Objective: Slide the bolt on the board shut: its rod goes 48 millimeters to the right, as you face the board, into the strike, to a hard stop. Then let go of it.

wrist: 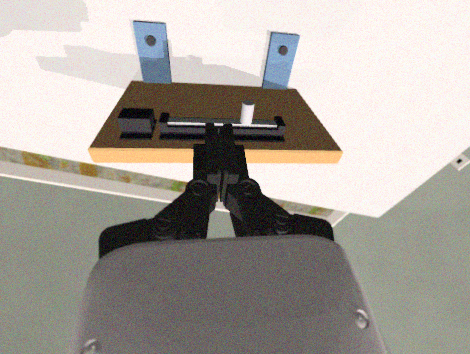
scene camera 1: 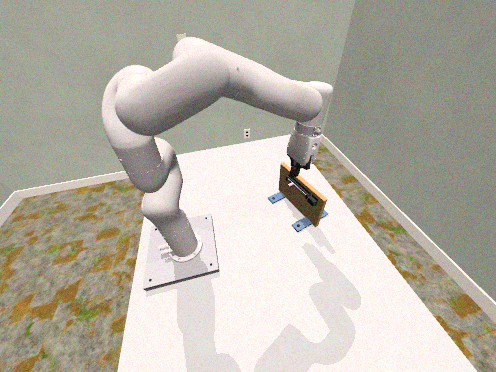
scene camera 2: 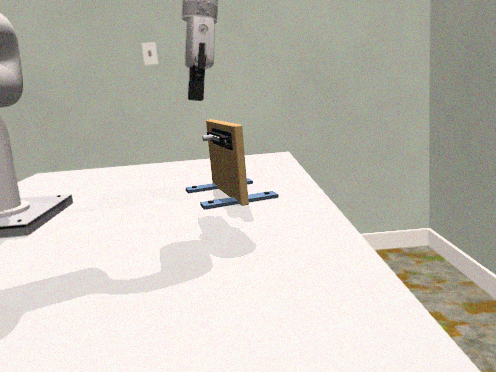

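Seen in the pictures: gripper, fingertip midpoint: [wrist: 217, 140] [scene camera 1: 293, 176] [scene camera 2: 195, 100]; arm's base at its link origin: [scene camera 1: 186, 246].
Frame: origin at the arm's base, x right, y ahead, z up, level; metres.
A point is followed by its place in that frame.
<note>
The upright wooden board [scene camera 1: 300, 201] @(x -0.008, y 0.499, z 0.039 m) [scene camera 2: 225, 167] @(x -0.006, y 0.499, z 0.044 m) [wrist: 200, 100] @(x -0.007, y 0.499, z 0.036 m) carries a black bolt housing [scene camera 1: 299, 187] @(x -0.017, y 0.488, z 0.120 m) [wrist: 180, 131] @(x 0.013, y 0.497, z 0.122 m) and a separate black strike block [scene camera 1: 312, 200] @(x 0.061, y 0.497, z 0.120 m) [wrist: 136, 120] @(x 0.056, y 0.493, z 0.122 m). The bolt's light grey knob [scene camera 1: 291, 184] @(x -0.049, y 0.470, z 0.115 m) [scene camera 2: 206, 137] @(x -0.046, y 0.464, z 0.113 m) [wrist: 247, 113] @(x -0.050, y 0.465, z 0.117 m) sticks out of the face, near the housing's end away from the strike. In the wrist view, no rod shows in the narrow gap between housing and strike. My gripper [scene camera 1: 293, 175] @(x -0.011, y 0.448, z 0.201 m) [scene camera 2: 196, 99] @(x -0.011, y 0.448, z 0.201 m) [wrist: 217, 140] @(x -0.011, y 0.448, z 0.201 m) is shut and empty, its tips above the board's top edge and apart from the knob.
Blue feet [scene camera 1: 303, 223] @(x 0.064, y 0.480, z -0.017 m) [scene camera 2: 215, 203] @(x 0.078, y 0.464, z -0.017 m) [wrist: 154, 60] @(x 0.061, y 0.479, z -0.017 m) hold the board upright on the white table [scene camera 1: 250, 300] @(x 0.255, y 0.171, z -0.025 m) [scene camera 2: 200, 310] @(x 0.546, y 0.414, z -0.025 m). The arm's base plate [scene camera 1: 207, 250] @(x 0.046, y 0.075, z -0.001 m) [scene camera 2: 50, 207] @(x -0.002, y 0.107, z -0.003 m) stands on the table, to the left of the board in both scene views. Walls stand beyond the table.
</note>
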